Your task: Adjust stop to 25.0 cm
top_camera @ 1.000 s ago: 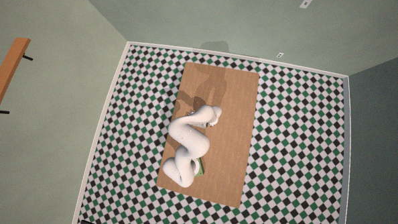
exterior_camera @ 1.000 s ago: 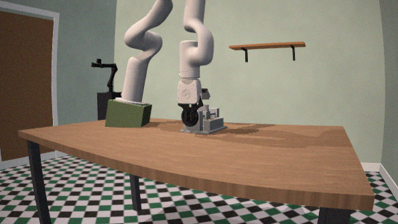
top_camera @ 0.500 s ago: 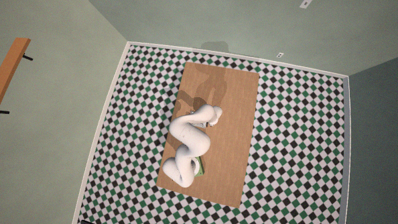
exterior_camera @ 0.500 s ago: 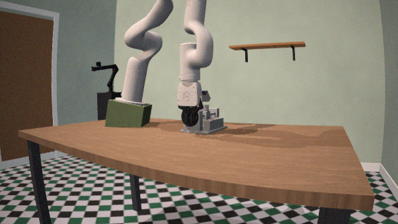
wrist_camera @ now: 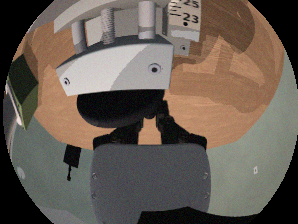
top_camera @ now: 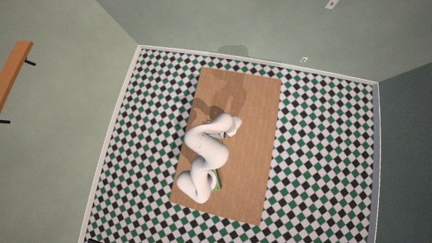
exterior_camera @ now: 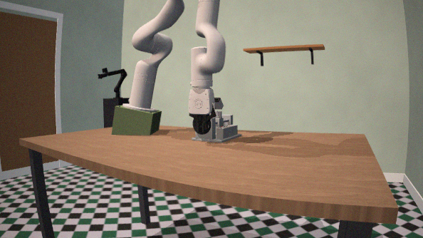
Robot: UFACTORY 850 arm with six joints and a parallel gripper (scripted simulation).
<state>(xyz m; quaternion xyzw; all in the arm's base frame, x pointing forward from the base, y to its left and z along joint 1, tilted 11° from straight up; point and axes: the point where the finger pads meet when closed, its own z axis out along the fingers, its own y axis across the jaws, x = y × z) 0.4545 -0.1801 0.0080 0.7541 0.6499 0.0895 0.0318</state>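
The handwheel lies 20 mm to the left of my hand.
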